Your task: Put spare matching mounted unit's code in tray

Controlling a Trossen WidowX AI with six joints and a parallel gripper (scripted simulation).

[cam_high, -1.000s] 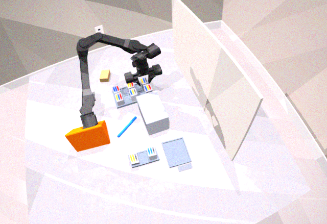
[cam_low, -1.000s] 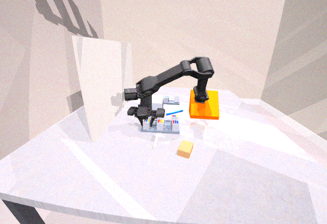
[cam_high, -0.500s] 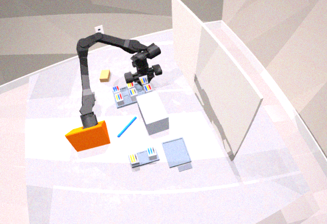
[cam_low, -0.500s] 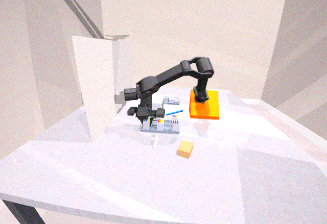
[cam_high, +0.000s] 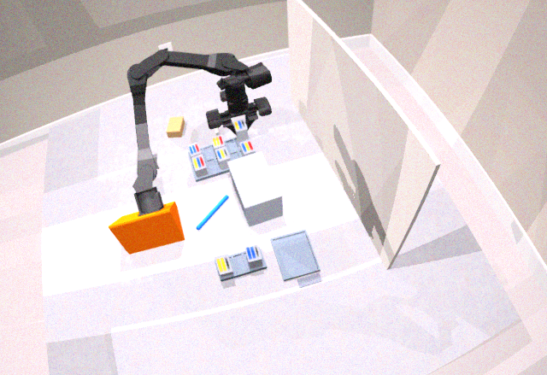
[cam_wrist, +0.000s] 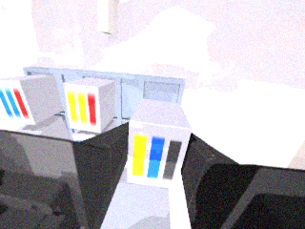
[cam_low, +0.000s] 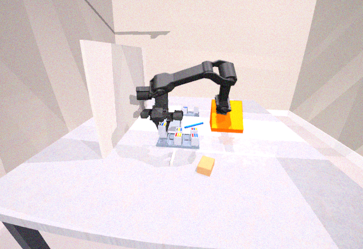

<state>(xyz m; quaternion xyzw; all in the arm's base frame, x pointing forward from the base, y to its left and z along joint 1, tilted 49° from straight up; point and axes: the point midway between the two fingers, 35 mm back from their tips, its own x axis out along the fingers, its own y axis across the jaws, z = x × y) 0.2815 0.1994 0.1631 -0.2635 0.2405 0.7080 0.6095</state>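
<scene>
Now: gripper tip 60 mm short of the flat tray, 410 mm to the left of it and 60 mm above it. Also, from my gripper tip: tan block: 210 mm behind, 140 mm to the left, 50 mm below; white stick: 80 mm behind, 110 mm to the left, 60 mm below; grey mounted unit: 200 mm to the right, 10 mm below.
</scene>
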